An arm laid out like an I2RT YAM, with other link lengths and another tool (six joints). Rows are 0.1 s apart.
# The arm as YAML. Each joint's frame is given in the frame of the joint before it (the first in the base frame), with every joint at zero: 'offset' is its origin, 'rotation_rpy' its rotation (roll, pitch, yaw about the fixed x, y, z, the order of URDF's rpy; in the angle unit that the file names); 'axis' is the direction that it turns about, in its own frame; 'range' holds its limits. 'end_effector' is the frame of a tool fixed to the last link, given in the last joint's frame.
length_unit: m
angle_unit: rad
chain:
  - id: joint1
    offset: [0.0, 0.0, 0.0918]
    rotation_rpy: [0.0, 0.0, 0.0]
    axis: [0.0, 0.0, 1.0]
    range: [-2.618, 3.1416]
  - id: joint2
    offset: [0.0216, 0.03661, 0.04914]
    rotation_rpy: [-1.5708, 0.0, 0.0]
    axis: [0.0, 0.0, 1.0]
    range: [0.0, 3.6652]
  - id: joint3
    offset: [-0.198, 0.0, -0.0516]
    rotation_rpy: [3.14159, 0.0, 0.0]
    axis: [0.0, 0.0, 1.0]
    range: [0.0, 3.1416]
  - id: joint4
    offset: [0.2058, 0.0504, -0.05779]
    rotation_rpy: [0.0, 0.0, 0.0]
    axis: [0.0, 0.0, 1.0]
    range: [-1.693, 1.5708]
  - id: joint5
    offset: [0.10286, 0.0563, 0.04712]
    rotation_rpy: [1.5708, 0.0, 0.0]
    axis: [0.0, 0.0, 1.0]
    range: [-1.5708, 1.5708]
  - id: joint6
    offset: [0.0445, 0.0, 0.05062]
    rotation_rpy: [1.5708, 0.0, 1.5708]
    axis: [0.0, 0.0, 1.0]
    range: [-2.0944, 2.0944]
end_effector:
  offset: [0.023, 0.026, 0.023]
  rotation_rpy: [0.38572, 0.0, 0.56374]
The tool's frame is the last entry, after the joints.
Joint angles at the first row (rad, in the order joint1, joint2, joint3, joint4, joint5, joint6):
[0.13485, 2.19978, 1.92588, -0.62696, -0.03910, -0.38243]
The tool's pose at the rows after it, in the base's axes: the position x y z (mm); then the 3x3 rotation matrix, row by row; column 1 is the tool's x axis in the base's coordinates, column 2 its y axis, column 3 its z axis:
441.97 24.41 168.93; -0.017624 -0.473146 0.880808; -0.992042 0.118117 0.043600; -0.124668 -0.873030 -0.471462
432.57 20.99 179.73; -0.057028 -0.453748 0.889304; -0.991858 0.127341 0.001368; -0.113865 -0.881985 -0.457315
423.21 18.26 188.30; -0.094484 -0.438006 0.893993; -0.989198 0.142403 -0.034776; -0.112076 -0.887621 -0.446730
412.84 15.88 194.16; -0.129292 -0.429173 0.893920; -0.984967 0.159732 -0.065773; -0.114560 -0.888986 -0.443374
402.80 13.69 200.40; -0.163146 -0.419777 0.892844; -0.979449 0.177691 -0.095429; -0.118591 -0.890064 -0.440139
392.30 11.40 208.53; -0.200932 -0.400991 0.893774; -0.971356 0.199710 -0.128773; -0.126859 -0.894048 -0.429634
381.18 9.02 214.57; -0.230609 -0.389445 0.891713; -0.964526 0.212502 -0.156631; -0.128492 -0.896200 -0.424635
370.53 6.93 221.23; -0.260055 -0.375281 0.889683; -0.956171 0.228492 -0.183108; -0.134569 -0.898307 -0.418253
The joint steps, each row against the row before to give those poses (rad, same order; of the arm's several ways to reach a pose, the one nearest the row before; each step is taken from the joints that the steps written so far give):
[0.00000, -0.06371, -0.04045, 0.00612, 0.04081, 0.01564]
[-0.00001, -0.06106, -0.04809, 0.00114, 0.03739, 0.02288]
[0.00001, -0.05527, -0.04419, -0.00116, 0.02899, 0.02671]
[0.00000, -0.05379, -0.04769, -0.00419, 0.02251, 0.02785]
[0.00000, -0.05040, -0.03858, -0.01029, 0.02098, 0.02823]
[-0.00001, -0.05605, -0.03810, -0.00879, 0.02364, 0.03318]
[0.00001, -0.05492, -0.04122, -0.01142, 0.02138, 0.02328]
[0.00001, -0.05228, -0.03281, -0.01528, 0.01908, 0.02595]

